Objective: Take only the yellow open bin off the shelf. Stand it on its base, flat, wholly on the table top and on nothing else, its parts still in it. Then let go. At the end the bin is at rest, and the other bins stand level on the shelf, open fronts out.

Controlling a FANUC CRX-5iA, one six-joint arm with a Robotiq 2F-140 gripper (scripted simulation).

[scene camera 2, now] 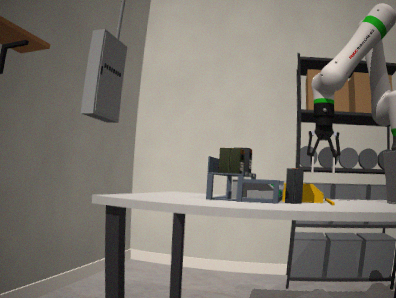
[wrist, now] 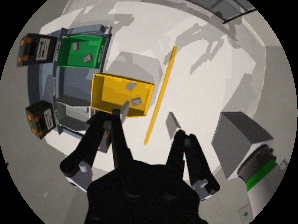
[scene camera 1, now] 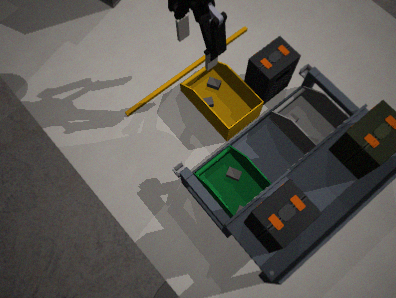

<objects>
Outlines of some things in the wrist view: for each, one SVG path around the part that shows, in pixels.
My gripper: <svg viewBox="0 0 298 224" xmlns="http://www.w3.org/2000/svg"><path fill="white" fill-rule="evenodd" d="M60 163L60 169L73 186L78 186L87 193L89 207L84 224L208 224L207 221L199 217L200 201L204 201L220 190L220 185L210 171L197 137L194 134L187 135L184 130L181 130L182 128L173 112L169 112L165 122L170 140L173 141L166 164L150 165L134 160L131 150L127 146L122 127L128 114L130 101L126 101L120 110L113 109L112 116L107 116L103 112L99 113L76 149ZM184 153L191 187L183 180L185 167ZM110 129L114 170L92 181L93 173L91 168L105 130Z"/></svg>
A yellow open bin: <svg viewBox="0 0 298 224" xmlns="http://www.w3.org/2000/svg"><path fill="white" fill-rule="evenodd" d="M93 74L91 108L112 114L113 109L120 109L127 100L131 101L132 99L141 98L141 105L132 106L130 102L126 118L146 116L155 84L107 73ZM136 83L137 85L131 92L125 88L130 82Z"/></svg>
A green bin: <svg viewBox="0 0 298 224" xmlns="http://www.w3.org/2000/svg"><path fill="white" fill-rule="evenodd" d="M62 38L57 67L100 68L106 44L104 38L91 35L75 35ZM93 56L92 61L84 63L84 57L88 55ZM78 42L79 50L75 52L73 51L73 44L75 42Z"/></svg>
</objects>
